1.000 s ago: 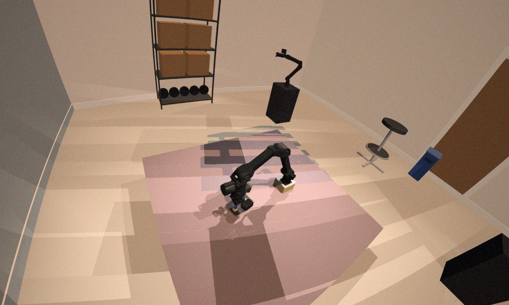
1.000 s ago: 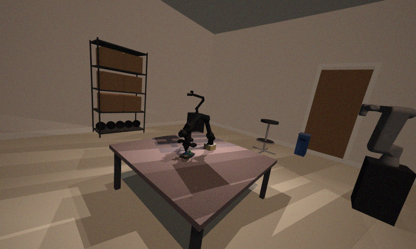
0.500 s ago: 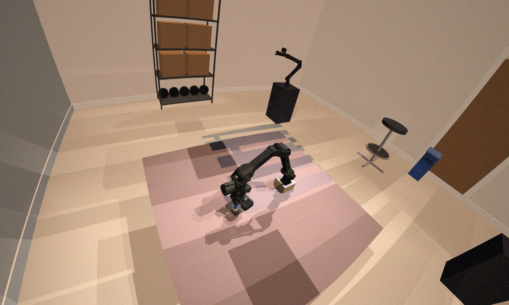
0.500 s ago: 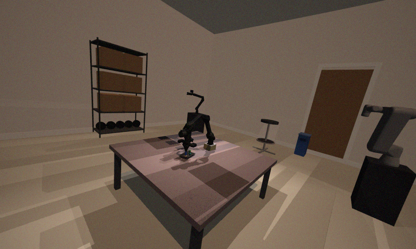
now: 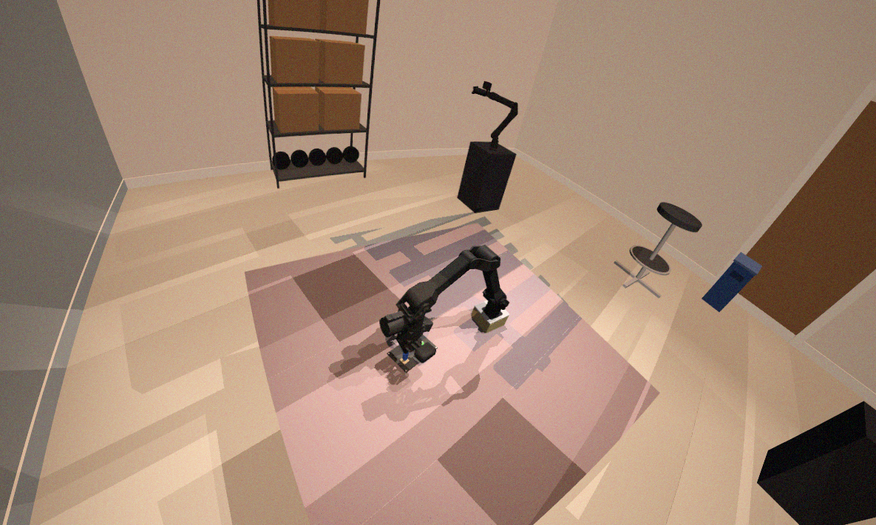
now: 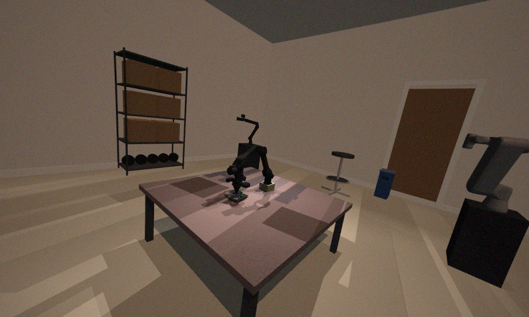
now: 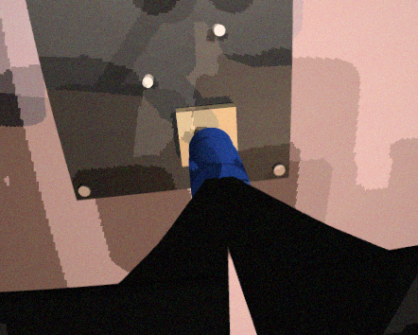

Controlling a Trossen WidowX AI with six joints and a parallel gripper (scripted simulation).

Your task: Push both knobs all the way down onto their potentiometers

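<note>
Right now my gripper tip is 1 cm above the blue knob. The rest, counted from my gripper tip: green knob 7 cm behind, 2 cm to the right, 2 cm below.
</note>
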